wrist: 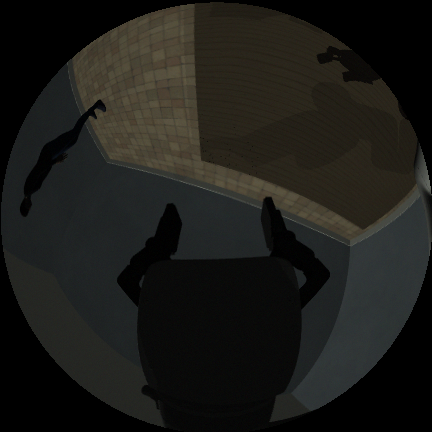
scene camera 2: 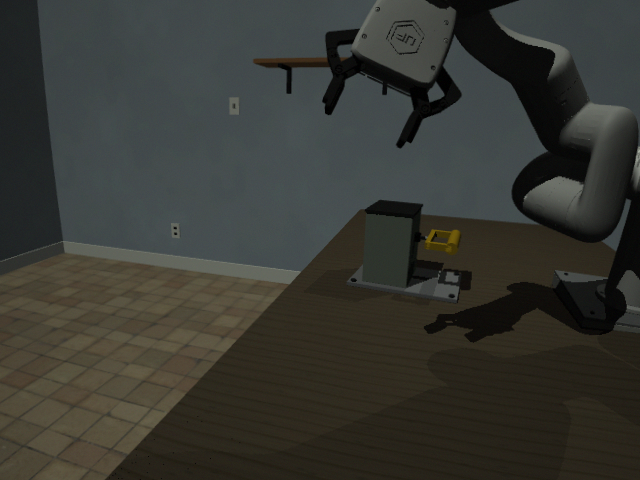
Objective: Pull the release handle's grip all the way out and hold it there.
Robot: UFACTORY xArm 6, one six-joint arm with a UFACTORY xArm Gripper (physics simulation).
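The release handle's yellow grip (scene camera 2: 454, 239) is a small open frame with a round bar. It sticks out on a short dark stem from the right side of a grey-green box (scene camera 2: 389, 249) with a black top. The box stands on a light metal base plate (scene camera 2: 430, 291) on the table. My gripper (scene camera 2: 364, 126) (wrist: 219, 209) is open, with nothing between its fingers. In the scene view it appears well above the box and the grip, touching neither. The handle does not show in the wrist view.
The wooden table (scene camera 2: 330, 372) (wrist: 250, 110) has its long edge beside the tiled floor (scene camera 2: 103, 335) (wrist: 145, 100). The arm's base (scene camera 2: 584, 304) stands at the right. A wall shelf (scene camera 2: 299, 62) is behind the gripper. A dark human figure (wrist: 55, 150) shows at the left in the wrist view.
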